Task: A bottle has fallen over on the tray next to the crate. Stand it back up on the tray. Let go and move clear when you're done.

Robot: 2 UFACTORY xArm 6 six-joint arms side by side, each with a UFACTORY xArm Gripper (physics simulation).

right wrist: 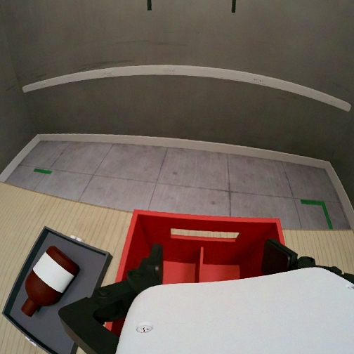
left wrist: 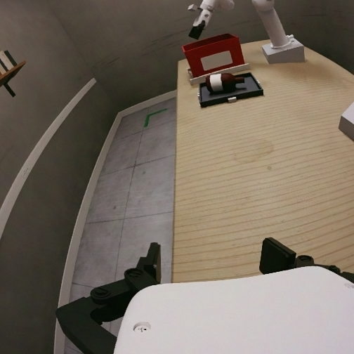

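A brown bottle [left wrist: 227, 82] [right wrist: 44, 286] with a white label lies on its side on the dark grey tray [left wrist: 231, 100] [right wrist: 89, 245]. In the right wrist view its neck points to the lower left. The red crate [left wrist: 234, 44] [right wrist: 187, 218] stands right beside the tray, with dividers inside. My right gripper [right wrist: 215, 259] is open and is over the crate, to the right of the bottle in its own view. My left gripper [left wrist: 213, 258] is open and empty, far from the tray, over the table's near part.
The wooden table [left wrist: 225, 180] [right wrist: 75, 210] ends at an edge with the floor beyond. A white base [left wrist: 284, 51] of the other arm stands behind the crate. A light block [left wrist: 348, 121] shows at the right edge of the left wrist view.
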